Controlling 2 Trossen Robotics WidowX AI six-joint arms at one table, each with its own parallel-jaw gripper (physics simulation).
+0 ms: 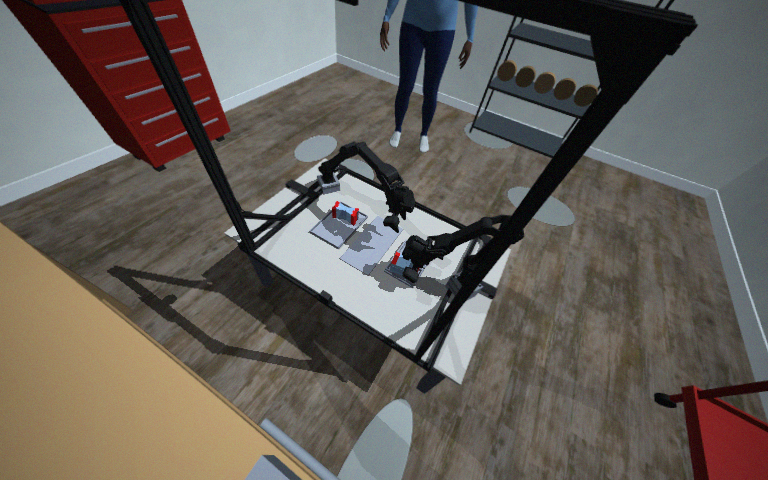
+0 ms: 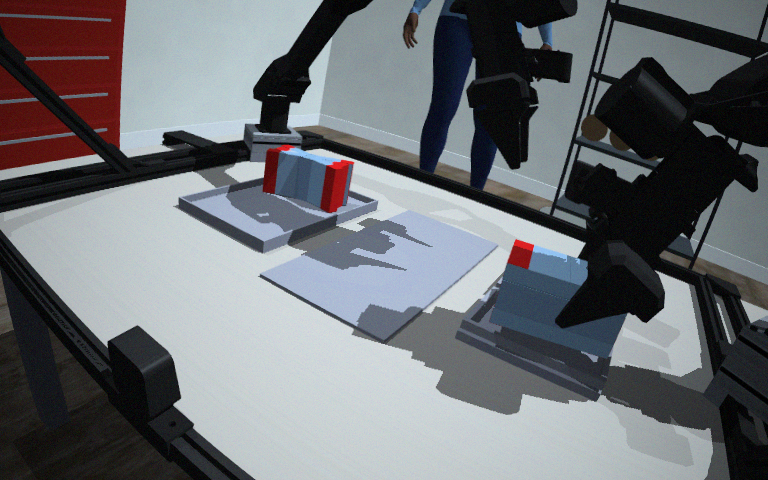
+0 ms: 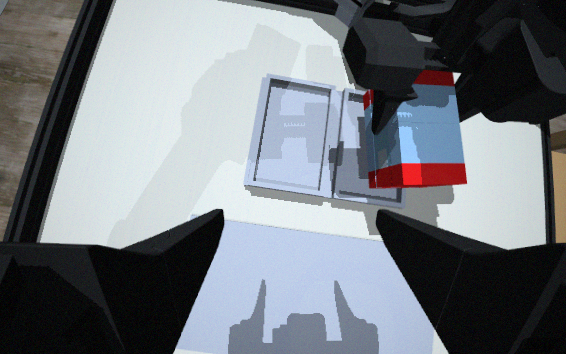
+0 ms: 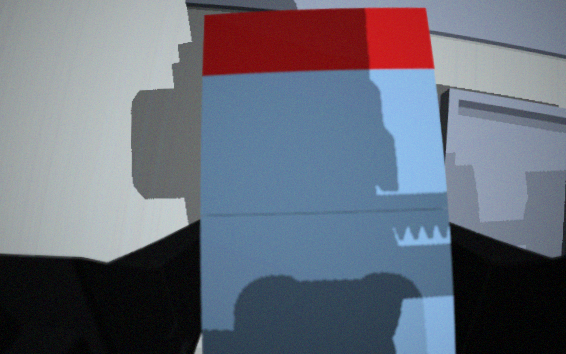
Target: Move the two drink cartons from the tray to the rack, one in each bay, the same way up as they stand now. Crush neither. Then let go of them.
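Places are measured from the left arm's base along level axes (x ahead, y left, z up), in metres.
Where they show: left gripper, fingertip midpoint: (image 1: 401, 226) (image 2: 519, 165) (image 3: 300, 216); right gripper, fingertip midpoint: (image 1: 405, 267) (image 2: 560, 307) (image 3: 402, 133) (image 4: 312, 218); left arm's base, origin of the base link: (image 1: 328, 179) (image 2: 272, 129).
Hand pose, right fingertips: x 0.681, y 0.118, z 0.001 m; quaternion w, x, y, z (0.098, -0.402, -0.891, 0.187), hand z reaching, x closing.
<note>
Things, the pixels of their top centre, and the offset from my right fingertips. "pt": a spot on its surface instead. Level surfaces: height alone.
- blue drink carton with red ends, middle of its top: (image 2: 310, 156) (image 1: 345, 208) 0.121 m right, 0.419 m back, 0.017 m up
- grey tray, middle of its top: (image 2: 283, 198) (image 1: 339, 222) 0.165 m right, 0.389 m back, 0.041 m down
- carton, surface spot: (image 4: 317, 158) (image 3: 432, 137) (image 1: 403, 261) pt 0.013 m right, 0.013 m back, 0.041 m up
- two-bay rack, middle of its top: (image 4: 428, 216) (image 2: 555, 309) (image 3: 335, 139) (image 1: 409, 260) 0.054 m left, 0.042 m back, 0.037 m down
- flat mat, its level: 0.053 m down
One blue drink carton with red ends (image 1: 344, 212) (image 2: 308, 178) lies on its side in the grey tray (image 1: 327, 233) (image 2: 239, 214) at the left. My right gripper (image 1: 410, 268) (image 2: 592, 295) is shut on the other carton (image 1: 401, 261) (image 2: 544, 290) (image 3: 422, 140) (image 4: 317, 158). It holds that carton tilted and low at one bay of the two-bay rack (image 2: 525, 348) (image 3: 336, 158). The rack's other bay is empty. I cannot tell whether the carton rests on the rack. My left gripper (image 1: 392, 221) (image 2: 511, 143) (image 3: 300, 216) is open and empty, high above the flat mat (image 1: 368, 248) (image 2: 411, 267) (image 3: 317, 263).
The mat lies between tray and rack. A person (image 1: 425, 57) stands beyond the table's far edge. A shelf unit (image 1: 520, 133) is at the back right and a red drawer cabinet (image 1: 173, 95) at the back left. Black frame posts stand around the table.
</note>
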